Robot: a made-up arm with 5 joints.
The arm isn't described. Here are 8 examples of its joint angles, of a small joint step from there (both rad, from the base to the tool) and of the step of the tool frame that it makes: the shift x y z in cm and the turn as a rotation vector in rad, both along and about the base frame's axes.
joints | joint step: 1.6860 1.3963 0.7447 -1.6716 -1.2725 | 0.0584 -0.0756 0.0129 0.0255 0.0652
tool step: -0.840 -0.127 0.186 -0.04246 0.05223 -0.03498
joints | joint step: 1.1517 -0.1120 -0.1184 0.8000 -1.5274 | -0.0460 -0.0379 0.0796 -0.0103 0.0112
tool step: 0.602 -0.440 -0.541 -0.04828 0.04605 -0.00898
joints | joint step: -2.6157 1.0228 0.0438 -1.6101 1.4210 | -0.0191 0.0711 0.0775 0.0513 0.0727
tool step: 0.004 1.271 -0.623 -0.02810 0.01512 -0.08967
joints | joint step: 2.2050 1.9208 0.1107 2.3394 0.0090 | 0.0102 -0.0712 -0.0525 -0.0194 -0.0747
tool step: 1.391 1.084 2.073 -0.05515 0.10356 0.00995
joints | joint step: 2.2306 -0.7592 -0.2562 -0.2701 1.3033 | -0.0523 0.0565 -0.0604 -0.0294 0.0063
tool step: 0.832 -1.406 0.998 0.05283 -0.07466 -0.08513
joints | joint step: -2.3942 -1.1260 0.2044 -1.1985 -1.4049 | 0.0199 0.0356 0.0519 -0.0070 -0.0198
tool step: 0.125 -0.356 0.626 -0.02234 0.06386 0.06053
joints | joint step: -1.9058 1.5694 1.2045 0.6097 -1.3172 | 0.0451 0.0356 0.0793 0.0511 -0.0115
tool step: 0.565 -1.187 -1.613 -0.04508 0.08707 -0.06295
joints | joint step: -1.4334 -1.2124 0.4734 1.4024 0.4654 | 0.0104 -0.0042 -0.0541 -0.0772 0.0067
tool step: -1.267 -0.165 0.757 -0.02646 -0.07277 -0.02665
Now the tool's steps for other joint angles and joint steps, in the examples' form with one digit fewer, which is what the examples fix.
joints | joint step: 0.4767 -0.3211 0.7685 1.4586 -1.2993 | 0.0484 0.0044 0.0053 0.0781 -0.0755
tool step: -1.33 1.42 -0.62 -0.0240 -0.0284 0.0919
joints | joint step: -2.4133 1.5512 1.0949 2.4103 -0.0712 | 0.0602 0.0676 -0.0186 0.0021 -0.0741
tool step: 0.11 -0.40 0.66 -0.0212 0.1669 0.0595
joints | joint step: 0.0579 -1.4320 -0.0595 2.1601 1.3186 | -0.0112 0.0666 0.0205 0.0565 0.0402
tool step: -0.83 1.30 -0.22 0.0401 0.0543 0.0349
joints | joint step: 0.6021 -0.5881 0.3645 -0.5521 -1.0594 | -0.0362 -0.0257 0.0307 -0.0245 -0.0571
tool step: -1.60 -1.00 0.56 -0.0262 0.0335 -0.0907
